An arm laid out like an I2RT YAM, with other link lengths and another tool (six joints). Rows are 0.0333 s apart.
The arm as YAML. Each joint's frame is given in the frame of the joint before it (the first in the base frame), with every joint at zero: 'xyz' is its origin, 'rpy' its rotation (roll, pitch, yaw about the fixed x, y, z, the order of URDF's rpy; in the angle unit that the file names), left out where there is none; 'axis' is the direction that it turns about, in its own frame. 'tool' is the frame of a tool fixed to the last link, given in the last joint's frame.
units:
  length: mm
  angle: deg
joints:
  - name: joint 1
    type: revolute
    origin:
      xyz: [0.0, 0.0, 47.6]
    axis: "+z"
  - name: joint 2
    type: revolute
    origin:
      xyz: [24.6, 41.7, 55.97]
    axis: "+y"
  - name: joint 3
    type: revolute
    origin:
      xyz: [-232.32, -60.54, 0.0]
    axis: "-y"
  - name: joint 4
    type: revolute
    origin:
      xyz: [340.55, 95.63, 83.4]
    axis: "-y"
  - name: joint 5
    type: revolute
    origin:
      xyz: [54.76, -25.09, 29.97]
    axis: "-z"
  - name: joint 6
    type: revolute
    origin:
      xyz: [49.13, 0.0, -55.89]
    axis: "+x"
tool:
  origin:
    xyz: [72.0, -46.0, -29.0]
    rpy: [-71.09, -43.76, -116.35]
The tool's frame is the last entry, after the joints.
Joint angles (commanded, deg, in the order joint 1, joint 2, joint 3, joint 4, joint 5, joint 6), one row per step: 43.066, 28.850, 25.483, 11.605, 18.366, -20.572; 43.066, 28.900, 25.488, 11.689, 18.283, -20.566; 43.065, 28.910, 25.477, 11.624, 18.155, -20.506; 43.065, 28.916, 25.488, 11.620, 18.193, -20.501; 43.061, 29.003, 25.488, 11.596, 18.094, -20.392; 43.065, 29.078, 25.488, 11.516, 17.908, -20.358; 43.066, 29.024, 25.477, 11.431, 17.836, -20.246; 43.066, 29.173, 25.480, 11.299, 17.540, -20.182; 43.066, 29.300, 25.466, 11.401, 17.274, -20.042; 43.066, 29.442, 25.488, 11.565, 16.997, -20.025; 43.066, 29.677, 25.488, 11.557, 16.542, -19.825; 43.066, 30.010, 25.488, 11.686, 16.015, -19.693; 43.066, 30.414, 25.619, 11.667, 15.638, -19.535; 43.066, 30.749, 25.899, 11.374, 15.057, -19.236; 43.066, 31.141, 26.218, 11.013, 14.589, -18.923; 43.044, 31.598, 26.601, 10.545, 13.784, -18.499; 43.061, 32.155, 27.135, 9.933, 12.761, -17.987; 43.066, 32.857, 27.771, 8.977, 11.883, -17.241; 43.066, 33.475, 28.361, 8.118, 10.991, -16.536
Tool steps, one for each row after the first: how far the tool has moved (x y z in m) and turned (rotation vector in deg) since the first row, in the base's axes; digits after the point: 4 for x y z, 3 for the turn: 0.0001, 0.0003, 0.0000, 0.023, -0.034, 0.083; 0.0001, 0.0006, -0.0003, 0.005, 0.041, 0.217; 0.0001, 0.0005, -0.0003, 0.014, 0.046, 0.180; 0.0003, 0.0009, -0.0009, 0.027, 0.163, 0.289; 0.0004, 0.0015, -0.0015, -0.067, 0.273, 0.481; 0.0003, 0.0016, -0.0016, -0.003, 0.343, 0.568; 0.0005, 0.0026, -0.0027, -0.164, 0.547, 0.869; 0.0008, 0.0035, -0.0033, -0.092, 0.610, 1.151; 0.0011, 0.0044, -0.0034, -0.075, 0.560, 1.428; 0.0015, 0.0059, -0.0047, -0.106, 0.785, 1.904; 0.0021, 0.0078, -0.0062, -0.178, 0.948, 2.442; 0.0028, 0.0094, -0.0073, -0.269, 1.203, 2.835; 0.0031, 0.0113, -0.0076, -0.291, 1.547, 3.446; 0.0036, 0.0129, -0.0081, -0.344, 1.977, 3.945; 0.0041, 0.0153, -0.0088, -0.400, 2.520, 4.766; 0.0044, 0.0185, -0.0092, -0.455, 3.172, 5.848; 0.0049, 0.0215, -0.0107, -0.533, 4.254, 6.786; 0.0052, 0.0243, -0.0119, -0.555, 5.232, 7.721
